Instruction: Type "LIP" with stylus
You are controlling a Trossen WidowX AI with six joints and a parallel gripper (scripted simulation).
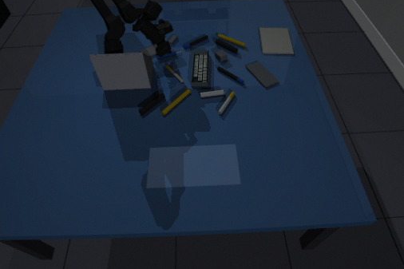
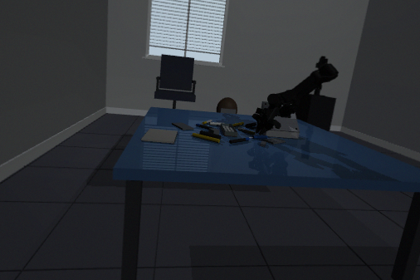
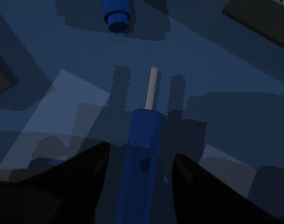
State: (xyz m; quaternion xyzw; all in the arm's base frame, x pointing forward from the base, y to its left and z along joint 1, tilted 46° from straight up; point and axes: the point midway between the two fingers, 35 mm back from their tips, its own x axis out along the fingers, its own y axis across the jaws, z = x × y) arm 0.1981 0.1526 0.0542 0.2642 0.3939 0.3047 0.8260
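My gripper tip is 1 cm short of the stylus and 2 cm above it.
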